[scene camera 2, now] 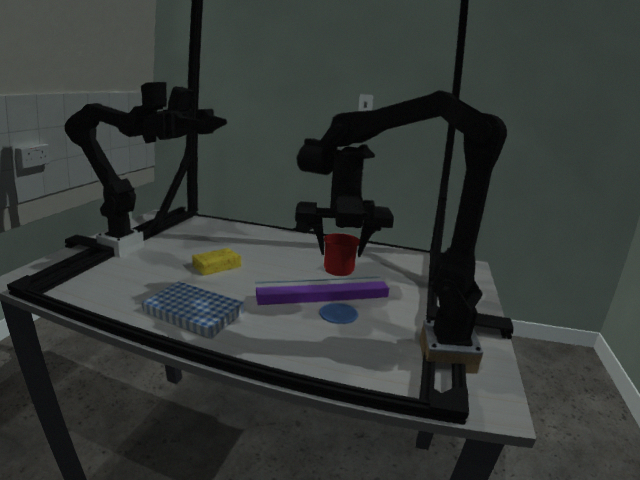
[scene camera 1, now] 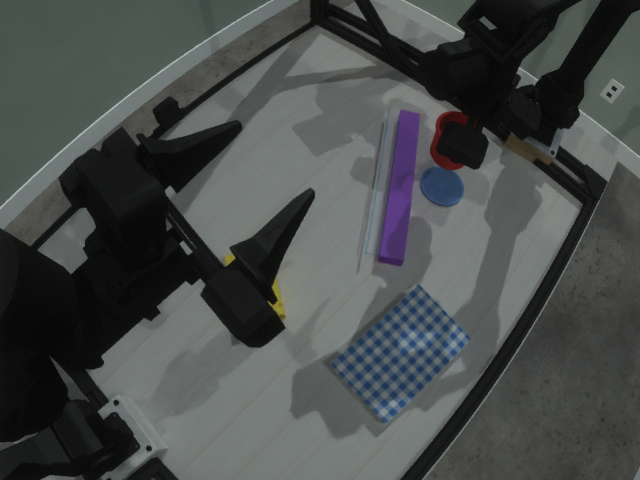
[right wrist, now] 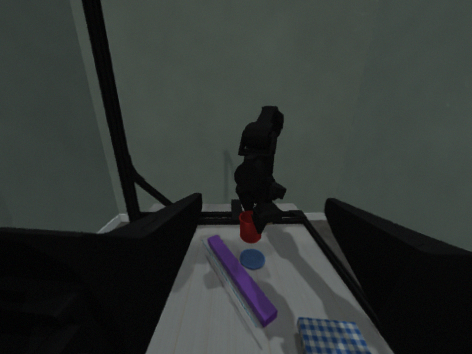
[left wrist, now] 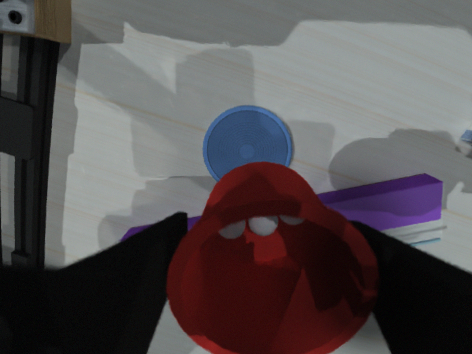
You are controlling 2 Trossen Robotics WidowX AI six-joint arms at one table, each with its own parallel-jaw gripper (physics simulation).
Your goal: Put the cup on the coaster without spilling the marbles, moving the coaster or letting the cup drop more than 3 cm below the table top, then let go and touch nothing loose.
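Seen in the pictures: left gripper, fingertip midpoint: (scene camera 2: 340, 255) (right wrist: 254, 225) (left wrist: 266, 226); right gripper, fingertip midpoint: (scene camera 2: 215, 122) (scene camera 1: 274, 155) (right wrist: 262, 201); left arm's base at its link origin: (scene camera 2: 452, 335) (scene camera 1: 539, 129); right arm's base at its link origin: (scene camera 2: 119, 233) (scene camera 1: 112, 441).
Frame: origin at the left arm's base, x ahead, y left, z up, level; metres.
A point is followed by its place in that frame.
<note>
A red cup (scene camera 1: 437, 152) @(z 0.076, x 0.256, y -0.147 m) (scene camera 2: 339, 259) @(z 0.086, x 0.228, y -0.101 m) (left wrist: 235, 305) @(z 0.094, x 0.219, y -0.162 m) (right wrist: 248, 231) @(z 0.090, x 0.256, y -0.148 m) hangs upright in the air, with white marbles (left wrist: 263, 226) @(z 0.072, x 0.228, y -0.130 m) inside. My left gripper (scene camera 2: 341, 252) @(z 0.086, x 0.227, y -0.122 m) (left wrist: 266, 226) @(z 0.086, x 0.227, y -0.122 m) is shut on the cup, one finger on each side. The blue round coaster (scene camera 1: 442, 187) @(z -0.044, x 0.224, y -0.118 m) (scene camera 2: 338, 313) @(z -0.043, x 0.219, y -0.114 m) (left wrist: 247, 135) @(z -0.044, x 0.216, y -0.105 m) (right wrist: 252, 259) @(z -0.044, x 0.225, y -0.121 m) lies flat on the table. In the left wrist view the cup's far side overlaps the coaster's near edge; the cup is above it, not touching. My right gripper (scene camera 1: 275, 157) @(z 0.327, x 0.532, y -0.220 m) is open and empty, high over the other side of the table.
A long purple bar (scene camera 1: 405, 180) @(z -0.021, x 0.266, y -0.178 m) (scene camera 2: 323, 294) @(z -0.029, x 0.258, y -0.165 m) (left wrist: 390, 205) @(z -0.021, x 0.353, y -0.141 m) (right wrist: 245, 285) @(z -0.021, x 0.325, y -0.169 m) lies beside the coaster, with a thin clear panel along it. A yellow sponge (scene camera 1: 279, 302) @(z -0.017, x 0.554, y -0.231 m) (scene camera 2: 217, 261) @(z -0.018, x 0.537, y -0.246 m) and a blue-checked block (scene camera 1: 403, 351) @(z -0.022, x 0.517, y -0.041 m) (scene camera 2: 193, 308) @(z -0.022, x 0.504, y -0.016 m) (right wrist: 332, 337) @(z -0.022, x 0.461, y -0.026 m) lie farther off.
</note>
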